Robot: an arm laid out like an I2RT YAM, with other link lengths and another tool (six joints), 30 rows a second.
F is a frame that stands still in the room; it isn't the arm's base.
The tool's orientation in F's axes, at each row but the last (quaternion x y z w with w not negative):
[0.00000 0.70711 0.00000 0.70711]
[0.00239 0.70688 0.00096 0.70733]
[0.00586 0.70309 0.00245 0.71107]
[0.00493 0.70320 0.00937 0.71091]
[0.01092 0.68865 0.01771 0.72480]
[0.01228 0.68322 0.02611 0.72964]
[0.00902 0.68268 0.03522 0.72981]
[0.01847 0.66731 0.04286 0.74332]
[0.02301 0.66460 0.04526 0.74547]
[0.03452 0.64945 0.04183 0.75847]
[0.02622 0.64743 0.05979 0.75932]
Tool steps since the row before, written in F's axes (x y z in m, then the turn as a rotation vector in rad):
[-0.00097 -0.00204 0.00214 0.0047 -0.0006 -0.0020]
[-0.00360 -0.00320 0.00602 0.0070 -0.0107 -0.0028]
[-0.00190 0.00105 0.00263 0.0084 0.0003 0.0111]
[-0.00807 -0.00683 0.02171 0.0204 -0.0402 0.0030]
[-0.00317 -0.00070 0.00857 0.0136 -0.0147 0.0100]
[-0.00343 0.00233 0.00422 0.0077 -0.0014 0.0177]
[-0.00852 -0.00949 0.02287 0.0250 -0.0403 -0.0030]
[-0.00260 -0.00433 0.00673 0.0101 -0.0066 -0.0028]
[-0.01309 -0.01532 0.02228 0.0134 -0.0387 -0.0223]
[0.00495 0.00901 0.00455 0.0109 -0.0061 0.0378]
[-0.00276 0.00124 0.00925 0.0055 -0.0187 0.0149]
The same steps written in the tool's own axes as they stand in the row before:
[-0.00214 -0.00204 -0.00097 0.0020 -0.0006 0.0047]
[-0.00604 -0.00318 -0.00359 0.0028 -0.0107 0.0070]
[-0.00264 0.00107 -0.00188 -0.0110 0.0005 0.0085]
[-0.02193 -0.00634 -0.00787 -0.0036 -0.0403 0.0202]
[-0.00874 -0.00032 -0.00273 -0.0099 -0.0144 0.0140]
[-0.00430 0.00263 -0.00310 -0.0172 -0.0006 0.0088]
[-0.02394 -0.00773 -0.00728 0.0021 -0.0414 0.0233]
[-0.00732 -0.00364 -0.00198 0.0033 -0.0072 0.0095]
[-0.02501 -0.01265 -0.01082 0.0198 -0.0411 0.0097]
[-0.00274 0.00935 0.00561 -0.0361 -0.0022 0.0166]
[-0.00934 0.00247 -0.00119 -0.0161 -0.0171 0.0071]

